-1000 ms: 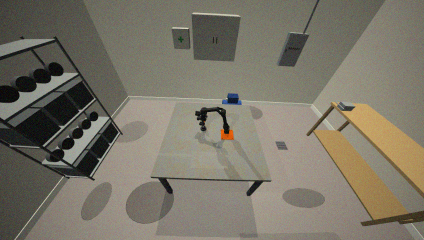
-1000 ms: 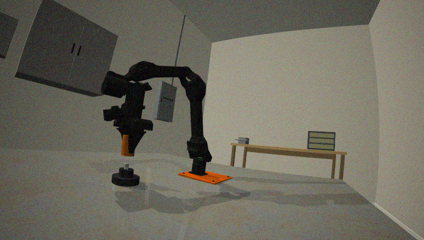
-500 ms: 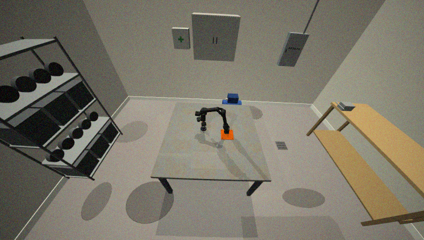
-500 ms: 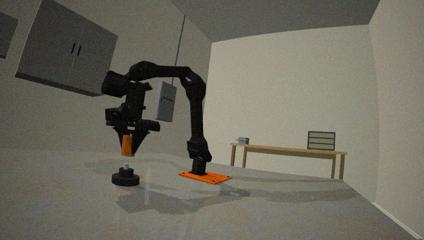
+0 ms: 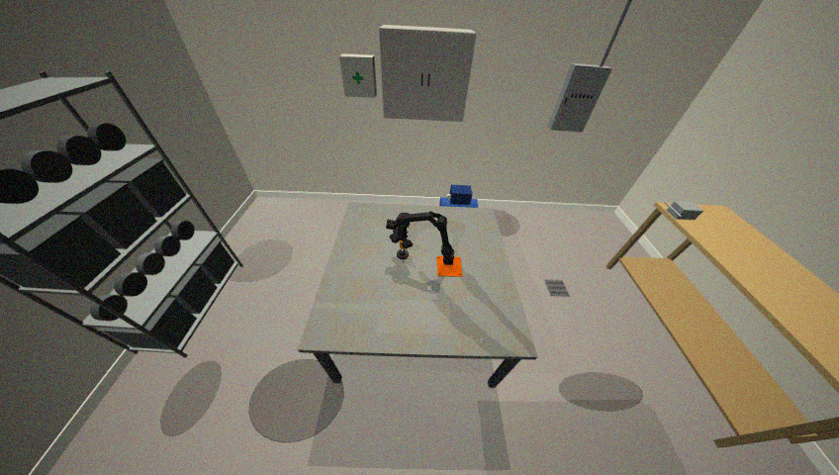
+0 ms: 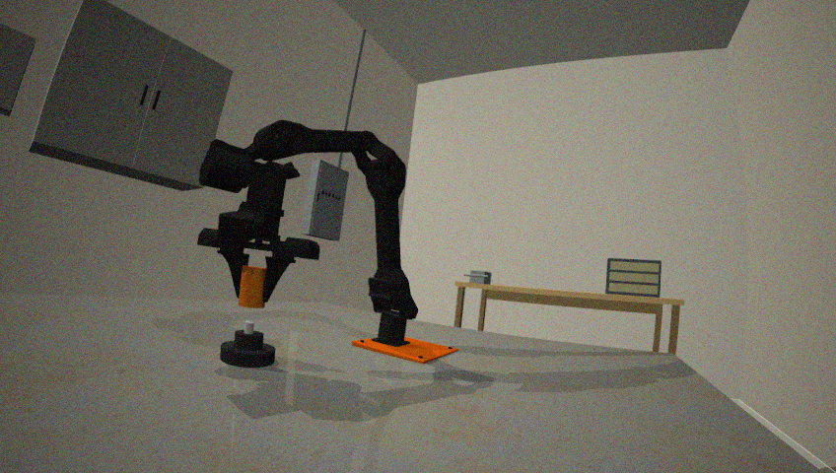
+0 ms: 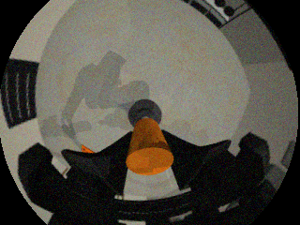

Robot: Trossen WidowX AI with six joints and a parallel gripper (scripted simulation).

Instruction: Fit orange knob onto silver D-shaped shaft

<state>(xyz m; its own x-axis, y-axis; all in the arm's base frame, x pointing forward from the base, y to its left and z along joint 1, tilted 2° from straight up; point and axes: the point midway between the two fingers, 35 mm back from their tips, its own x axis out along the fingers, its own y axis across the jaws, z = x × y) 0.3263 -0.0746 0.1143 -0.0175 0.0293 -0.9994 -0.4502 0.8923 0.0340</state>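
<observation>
Right now the round pedestal is 6 cm below my gripper tip. From my gripper tip the other things lie so: orange knob (3 cm above).
</observation>
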